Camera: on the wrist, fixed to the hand. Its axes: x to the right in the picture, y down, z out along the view.
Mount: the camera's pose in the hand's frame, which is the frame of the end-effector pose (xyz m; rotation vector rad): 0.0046 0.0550 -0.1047 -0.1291 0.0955 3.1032
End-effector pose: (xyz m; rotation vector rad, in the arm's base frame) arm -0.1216 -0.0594 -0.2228 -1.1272 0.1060 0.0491
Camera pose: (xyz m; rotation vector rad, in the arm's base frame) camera -0.1284 -0.1305 -0.3172 -0.0161 -1.7206 -2.5504
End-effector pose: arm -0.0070 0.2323 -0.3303 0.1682 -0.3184 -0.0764
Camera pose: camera 0.0333 0.3019 -0.4172 -0.5931 -0.1644 2.9518
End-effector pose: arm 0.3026 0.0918 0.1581 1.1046 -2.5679 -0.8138
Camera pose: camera 0.3096 0.0775 0.2754 -2.2706 -0.9881 0.2234
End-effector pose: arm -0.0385 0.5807 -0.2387 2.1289 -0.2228 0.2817
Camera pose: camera -0.0607 0.6389 -0.1381 0.2986 2.5908 -1.4942
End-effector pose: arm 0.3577 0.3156 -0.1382 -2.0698 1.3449 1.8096
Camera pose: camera 0.4019 0.2194 -0.0852 -0.9318 -1.5086 -0.1099
